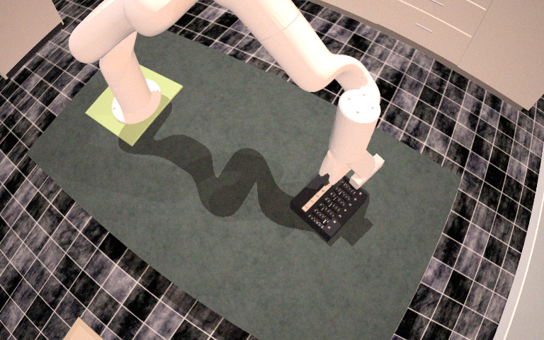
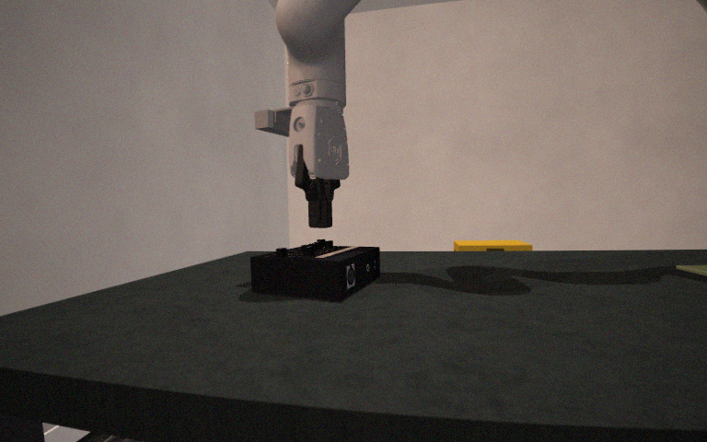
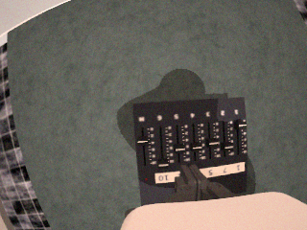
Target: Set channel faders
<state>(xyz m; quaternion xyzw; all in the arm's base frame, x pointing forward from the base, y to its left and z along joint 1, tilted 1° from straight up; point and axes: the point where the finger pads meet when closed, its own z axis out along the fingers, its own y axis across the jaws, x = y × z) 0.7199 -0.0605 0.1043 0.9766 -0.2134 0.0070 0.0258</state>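
Right now my hand is 50 mm short of the master fader, 50 mm above it and 30 mm to the right of it.
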